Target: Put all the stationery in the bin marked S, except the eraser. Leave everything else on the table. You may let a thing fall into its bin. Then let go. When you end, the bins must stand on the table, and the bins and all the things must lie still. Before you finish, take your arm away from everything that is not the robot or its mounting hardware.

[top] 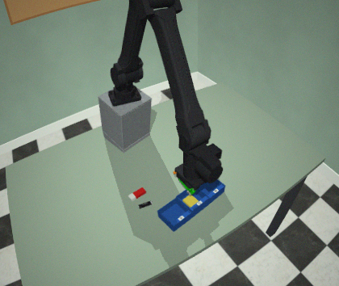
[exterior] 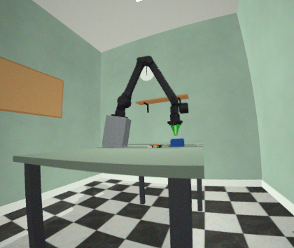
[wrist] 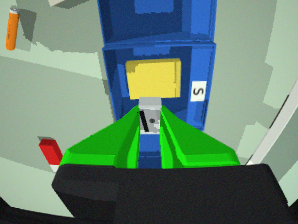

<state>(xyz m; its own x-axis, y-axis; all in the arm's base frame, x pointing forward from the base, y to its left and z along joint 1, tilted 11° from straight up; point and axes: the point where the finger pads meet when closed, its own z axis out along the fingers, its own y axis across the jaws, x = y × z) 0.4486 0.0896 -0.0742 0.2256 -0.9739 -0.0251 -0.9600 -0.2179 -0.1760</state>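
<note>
The blue bin row is 5 cm below my hand and 1 cm ahead of it. Round my hand: orange pen-like item 15 cm behind, 7 cm below, 2 cm to the left; yellow pad 6 cm below; white domino 11 cm behind, 8 cm to the left, 7 cm below.
</note>
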